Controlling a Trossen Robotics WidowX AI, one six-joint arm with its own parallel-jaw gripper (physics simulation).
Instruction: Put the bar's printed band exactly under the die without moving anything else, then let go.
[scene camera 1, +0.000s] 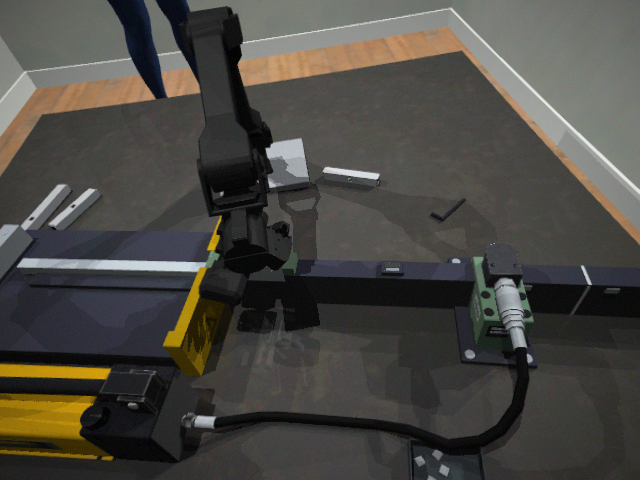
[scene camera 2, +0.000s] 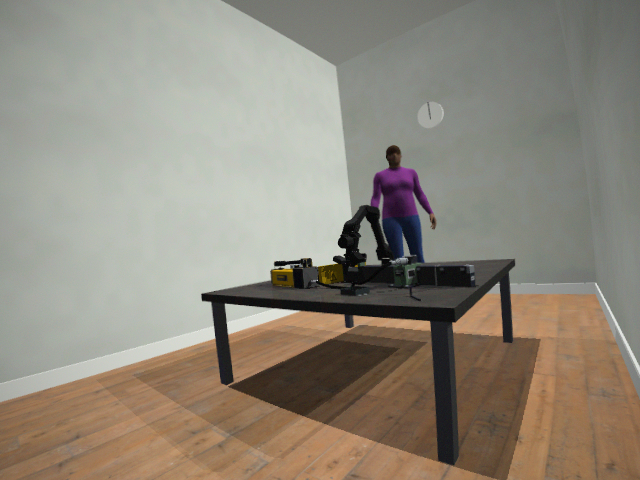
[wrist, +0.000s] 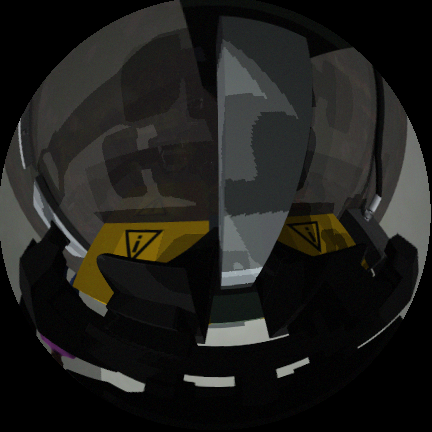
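Seen in the pictures: gripper, between the fingertips: (scene camera 2: 347, 274) (wrist: 231, 232); arm's base, origin of its link: (wrist: 59, 233).
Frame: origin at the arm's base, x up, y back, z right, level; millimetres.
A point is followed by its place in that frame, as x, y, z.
A long dark bar (scene camera 1: 347, 272) @(66, -422, -82) (scene camera 2: 374, 274) @(61, -692, -184) (wrist: 261, 141) runs across the table from the yellow machine (scene camera 1: 194, 329) @(63, -438, 162) to the green die block (scene camera 1: 498, 310) @(79, -565, -247) (scene camera 2: 404, 275) @(40, -593, -273). The bar's small printed band (scene camera 1: 391, 270) @(61, -439, -149) sits on top of the bar, well left of the die. The die has a black head (scene camera 1: 501, 259) @(110, -510, -280) over the bar and a grey plug on its front. My gripper (scene camera 1: 270, 286) (scene camera 2: 352, 266) @(22, -336, 102) (wrist: 231, 232) @(22, -336, 102) is shut on the bar near its left end, right beside the yellow machine. In the wrist view the black fingers press on both sides of the bar.
A thick black cable (scene camera 1: 366, 424) @(2, -623, -35) loops from the die's plug to a black box (scene camera 1: 128, 410) @(98, -548, 236) at the front left. A grey plate (scene camera 1: 290, 162) @(-1, -7, -78), a small grey block (scene camera 1: 351, 175) @(9, -125, -191) and a hex key (scene camera 1: 448, 210) @(-2, -297, -331) lie behind the bar. A person (scene camera 2: 400, 200) stands behind the table.
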